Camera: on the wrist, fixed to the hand. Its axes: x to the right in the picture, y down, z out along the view.
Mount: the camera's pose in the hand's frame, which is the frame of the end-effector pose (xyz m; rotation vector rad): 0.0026 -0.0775 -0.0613 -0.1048 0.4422 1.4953
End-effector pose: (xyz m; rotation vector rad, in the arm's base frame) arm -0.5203 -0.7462 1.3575 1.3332 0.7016 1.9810
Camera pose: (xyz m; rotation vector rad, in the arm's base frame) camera -0.5620 -0.6985 1.2816 -0.9900 0.3277 -2.2852
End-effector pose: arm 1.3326 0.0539 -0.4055 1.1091 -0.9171 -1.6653
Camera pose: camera 1.3684 0.0700 -0.4962 0.3796 -0.9286 -0.2121
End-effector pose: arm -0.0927 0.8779 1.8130 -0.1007 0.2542 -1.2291
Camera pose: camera -0.1781 0.8532 1.7698 0.2515 0.6222 0.2716
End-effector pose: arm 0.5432 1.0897 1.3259 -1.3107 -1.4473 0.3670
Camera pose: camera 0.5559 1.0401 1.4104 -2.1982 0.1038 0.8655
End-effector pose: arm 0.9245 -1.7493 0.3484 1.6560 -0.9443 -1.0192
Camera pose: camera 0.9922 -1.7122 0.2867 0.6200 -1.3593 0.3053
